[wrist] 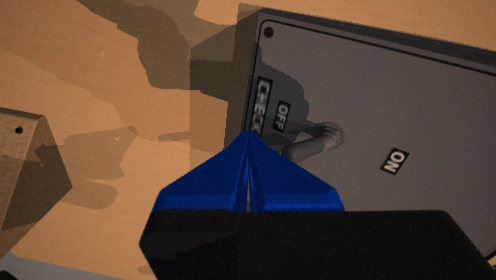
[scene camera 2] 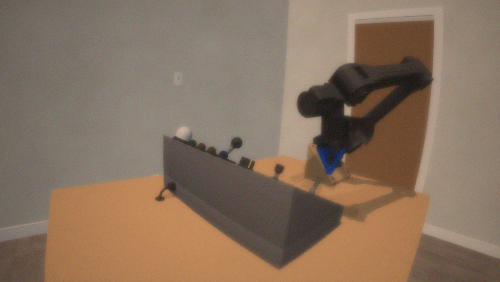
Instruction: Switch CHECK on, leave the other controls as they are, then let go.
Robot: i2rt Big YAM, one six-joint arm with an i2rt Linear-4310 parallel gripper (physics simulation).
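Frame: origin at the arm's base, x ahead, y left, z up, level; millimetres.
Seen in the pictures: gripper, fingertip midpoint: (wrist: 248,139) (scene camera 2: 329,174); arm's base, link origin: (scene camera 2: 329,155).
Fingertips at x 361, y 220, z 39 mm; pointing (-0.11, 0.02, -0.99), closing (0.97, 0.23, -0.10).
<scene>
Offsets run from my fingertips to a thing's top centre. "*": to the spot under its first point. Level surfaces: height alone.
The CHECK toggle lever @[dx +43, dy -8, dz -4 mm] (scene camera 2: 315,186) (wrist: 316,142) is a grey metal stick near the end of the dark console (scene camera 2: 230,195) (wrist: 360,105). In the wrist view it leans toward the OFF label @[* dx +24, dy -9, dz -58 mm] (wrist: 282,116), away from the ON label @[* dx +102, dy -3, dz -22 mm] (wrist: 395,161); its free end is partly hidden by the fingers. The CHECK label @[dx +6, dy -11, dz -64 mm] (wrist: 261,100) is at the panel's edge. My gripper (scene camera 2: 329,173) (wrist: 248,139) is shut and empty, its blue fingertips on the OFF side of the lever, close to its free end. Whether they touch it I cannot tell.
A wooden block (scene camera 2: 312,162) (wrist: 25,150) stands on the table @[dz -134 mm] (scene camera 2: 110,225) beyond the console's end. Farther along the console are a small black-topped lever @[dx +63, dy -127, dz +4 mm] (scene camera 2: 279,170), a black knob @[dx +71, dy -247, dz -3 mm] (scene camera 2: 246,163), a ball-ended lever @[dx +23, dy -371, dz +32 mm] (scene camera 2: 236,143), several coloured round buttons and a white dome @[* dx +240, dy -343, dz +58 mm] (scene camera 2: 183,133).
</scene>
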